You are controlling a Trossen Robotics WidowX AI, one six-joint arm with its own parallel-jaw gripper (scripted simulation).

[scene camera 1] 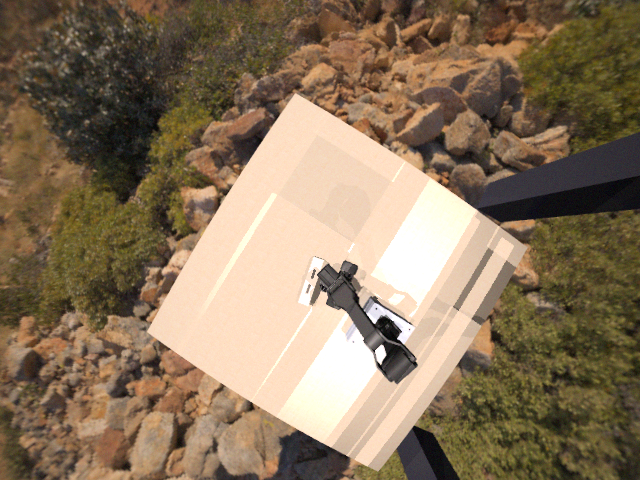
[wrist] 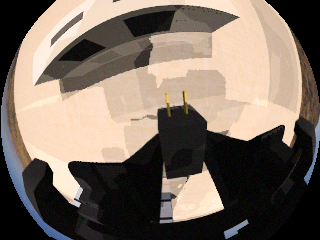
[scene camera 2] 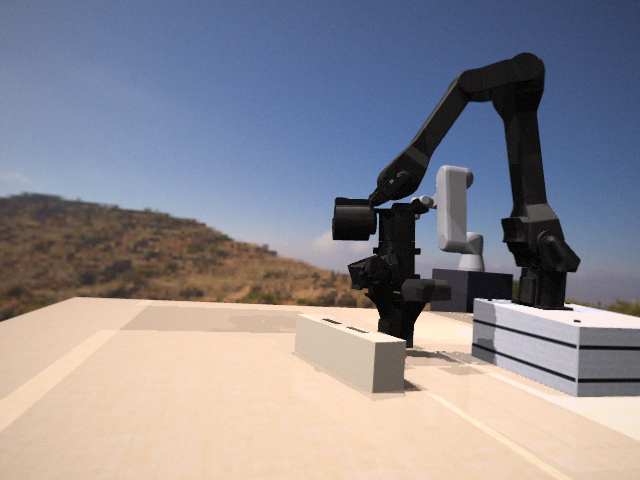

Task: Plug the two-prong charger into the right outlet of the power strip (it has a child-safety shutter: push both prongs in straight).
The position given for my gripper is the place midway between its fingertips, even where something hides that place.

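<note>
Scene camera 2: my gripper (scene camera 2: 395, 340). Wrist view: the gripper (wrist: 178, 135), holding a black two-prong charger (wrist: 182, 132).
</note>
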